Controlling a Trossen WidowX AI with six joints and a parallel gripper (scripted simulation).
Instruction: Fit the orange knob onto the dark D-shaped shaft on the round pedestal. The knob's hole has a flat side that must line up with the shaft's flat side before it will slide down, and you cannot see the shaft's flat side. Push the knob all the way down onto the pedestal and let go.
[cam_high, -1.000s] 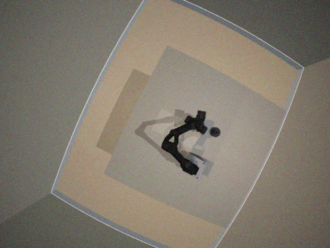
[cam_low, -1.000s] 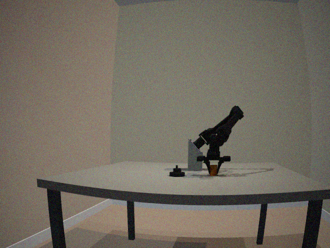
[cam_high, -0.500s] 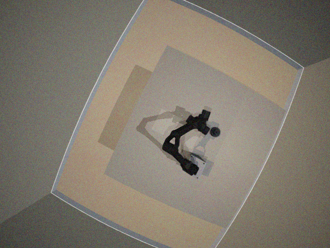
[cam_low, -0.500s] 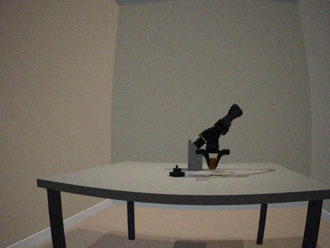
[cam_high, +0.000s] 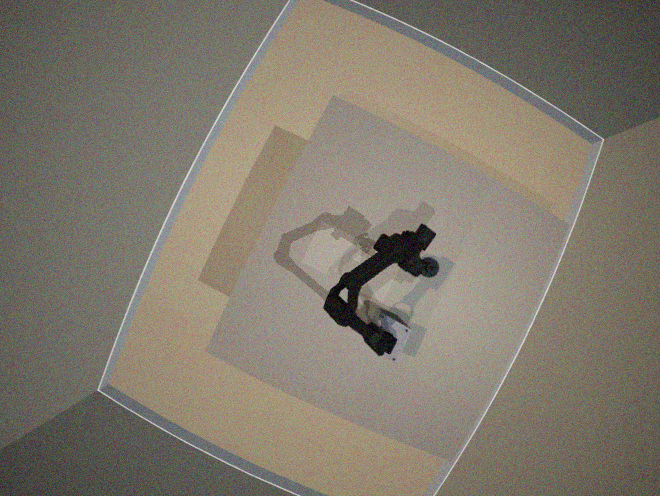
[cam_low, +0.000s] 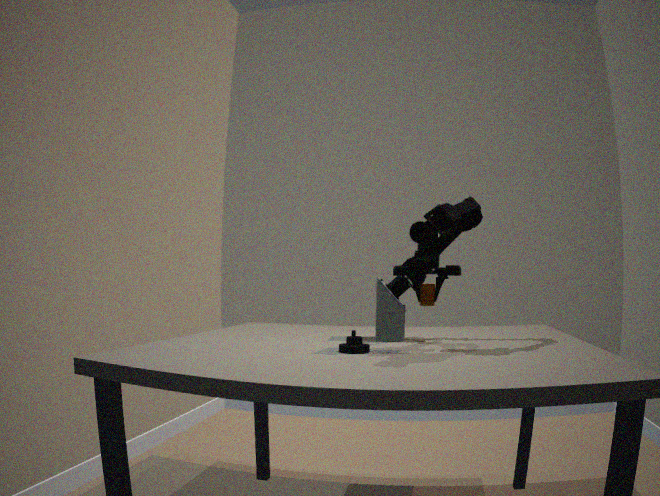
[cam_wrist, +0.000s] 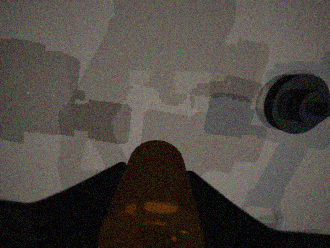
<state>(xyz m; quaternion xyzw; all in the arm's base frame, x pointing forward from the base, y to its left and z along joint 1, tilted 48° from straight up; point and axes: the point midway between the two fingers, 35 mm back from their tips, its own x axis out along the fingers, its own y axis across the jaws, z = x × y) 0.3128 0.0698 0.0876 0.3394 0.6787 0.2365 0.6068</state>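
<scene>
Now: the dark round pedestal 200 mm to the right of my gripper tip, 110 mm below it and 20 mm ahead of it. From my gripper tip the other things lie so: orange knob 20 mm above.
</scene>
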